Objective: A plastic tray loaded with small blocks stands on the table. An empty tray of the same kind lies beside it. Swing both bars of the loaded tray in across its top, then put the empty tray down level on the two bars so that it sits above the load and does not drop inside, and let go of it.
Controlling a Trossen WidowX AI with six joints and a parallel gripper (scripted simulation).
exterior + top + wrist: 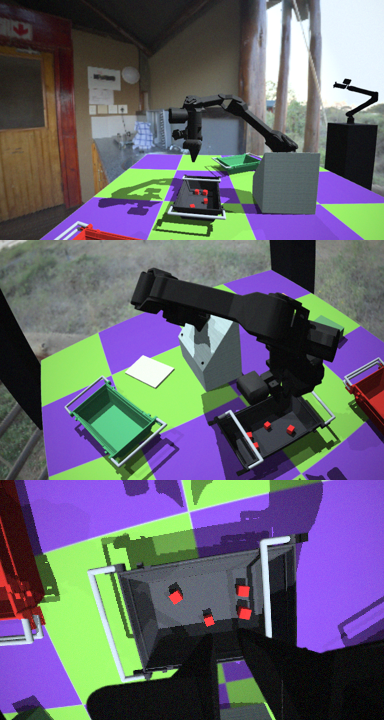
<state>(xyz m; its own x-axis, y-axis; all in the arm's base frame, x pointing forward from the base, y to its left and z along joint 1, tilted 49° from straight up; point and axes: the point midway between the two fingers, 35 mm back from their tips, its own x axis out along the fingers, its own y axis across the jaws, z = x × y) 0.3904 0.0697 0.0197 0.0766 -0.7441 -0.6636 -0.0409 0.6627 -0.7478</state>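
Now: gripper tip 39 cm to the left of the green tray, 25 cm past it and 13 cm above it. The rest, counted from my gripper tip: dark green block (45 cm to the left, 29 cm behind, 16 cm below); white sheet (44 cm behind, 23 cm to the right, 17 cm below); grey cylinder (37 cm behind, 25 cm to the left, 14 cm below).
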